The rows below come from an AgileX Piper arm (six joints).
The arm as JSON. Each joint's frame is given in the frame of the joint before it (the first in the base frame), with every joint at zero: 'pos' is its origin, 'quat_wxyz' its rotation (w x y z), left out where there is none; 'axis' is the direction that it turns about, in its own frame. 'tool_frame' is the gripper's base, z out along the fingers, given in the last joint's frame.
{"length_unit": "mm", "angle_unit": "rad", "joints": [
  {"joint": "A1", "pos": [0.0, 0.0, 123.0], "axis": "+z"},
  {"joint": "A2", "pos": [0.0, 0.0, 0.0], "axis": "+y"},
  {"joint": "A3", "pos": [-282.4, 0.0, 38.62], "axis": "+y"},
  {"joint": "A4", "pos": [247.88, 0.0, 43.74], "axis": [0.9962, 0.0, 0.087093]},
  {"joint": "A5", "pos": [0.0, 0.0, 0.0], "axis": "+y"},
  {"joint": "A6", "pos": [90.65, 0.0, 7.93], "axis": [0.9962, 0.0, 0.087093]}
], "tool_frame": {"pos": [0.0, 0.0, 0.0], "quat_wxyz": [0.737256, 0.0, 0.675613, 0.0]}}
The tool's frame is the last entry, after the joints.
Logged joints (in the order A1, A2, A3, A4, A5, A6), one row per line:
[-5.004, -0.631, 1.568, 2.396, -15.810, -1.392]
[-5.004, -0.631, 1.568, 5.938, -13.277, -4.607]
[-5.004, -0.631, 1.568, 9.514, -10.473, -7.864]
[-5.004, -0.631, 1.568, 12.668, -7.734, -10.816]
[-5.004, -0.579, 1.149, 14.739, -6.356, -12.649]
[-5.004, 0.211, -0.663, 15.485, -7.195, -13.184]
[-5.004, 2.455, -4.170, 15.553, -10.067, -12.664]
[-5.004, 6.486, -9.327, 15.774, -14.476, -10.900]
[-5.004, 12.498, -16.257, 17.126, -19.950, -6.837]
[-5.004, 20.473, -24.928, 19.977, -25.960, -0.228]
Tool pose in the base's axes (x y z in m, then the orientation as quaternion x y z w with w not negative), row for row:
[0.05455, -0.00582, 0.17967, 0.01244, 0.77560, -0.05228, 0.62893]
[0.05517, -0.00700, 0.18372, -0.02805, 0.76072, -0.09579, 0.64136]
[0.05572, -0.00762, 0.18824, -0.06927, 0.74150, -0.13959, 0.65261]
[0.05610, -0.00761, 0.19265, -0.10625, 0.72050, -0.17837, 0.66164]
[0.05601, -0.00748, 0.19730, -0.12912, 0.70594, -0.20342, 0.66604]
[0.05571, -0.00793, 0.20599, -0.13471, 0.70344, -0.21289, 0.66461]
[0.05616, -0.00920, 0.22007, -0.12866, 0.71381, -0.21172, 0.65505]
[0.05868, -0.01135, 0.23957, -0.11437, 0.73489, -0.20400, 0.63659]
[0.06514, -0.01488, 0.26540, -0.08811, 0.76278, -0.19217, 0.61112]
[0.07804, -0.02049, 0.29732, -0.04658, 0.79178, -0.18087, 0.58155]
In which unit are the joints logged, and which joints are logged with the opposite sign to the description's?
The joints are logged in degrees. Opposite sign: A4, A5.
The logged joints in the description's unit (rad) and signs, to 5 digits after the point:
[-0.08734, -0.01101, 0.02737, -0.04182, 0.27594, -0.02429]
[-0.08734, -0.01101, 0.02737, -0.10364, 0.23173, -0.08041]
[-0.08734, -0.01101, 0.02737, -0.16605, 0.18279, -0.13725]
[-0.08734, -0.01101, 0.02737, -0.22110, 0.13498, -0.18877]
[-0.08734, -0.01011, 0.02005, -0.25724, 0.11093, -0.22077]
[-0.08734, 0.00368, -0.01157, -0.27026, 0.12558, -0.23010]
[-0.08734, 0.04285, -0.07278, -0.27145, 0.17570, -0.22103]
[-0.08734, 0.11320, -0.16279, -0.27531, 0.25265, -0.19024]
[-0.08734, 0.21813, -0.28374, -0.29891, 0.34819, -0.11933]
[-0.08734, 0.35732, -0.43508, -0.34866, 0.45309, -0.00398]

